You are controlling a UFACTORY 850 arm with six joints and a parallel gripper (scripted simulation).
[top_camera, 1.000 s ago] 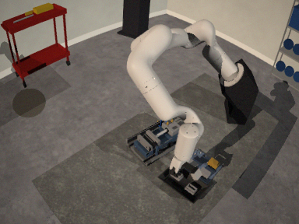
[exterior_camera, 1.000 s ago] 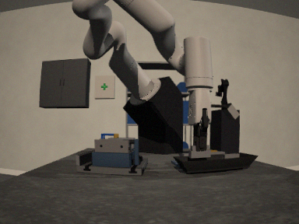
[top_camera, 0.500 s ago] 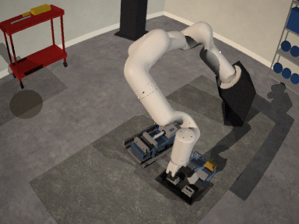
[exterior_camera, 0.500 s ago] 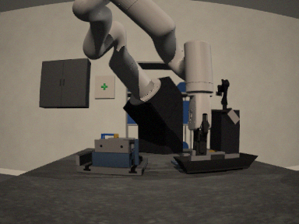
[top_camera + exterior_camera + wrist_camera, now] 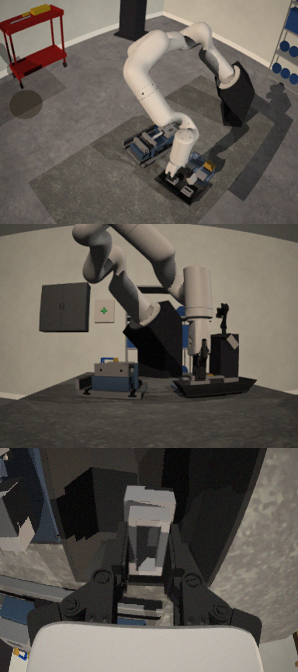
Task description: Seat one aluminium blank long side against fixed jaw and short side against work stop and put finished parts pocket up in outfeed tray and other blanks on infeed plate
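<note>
Right now the brass blank is 200 mm behind my hand, 140 mm to the left of it and 40 mm below it. Also, from my hand: vise 170 mm behind, 210 mm to the right, 30 mm below.
</note>
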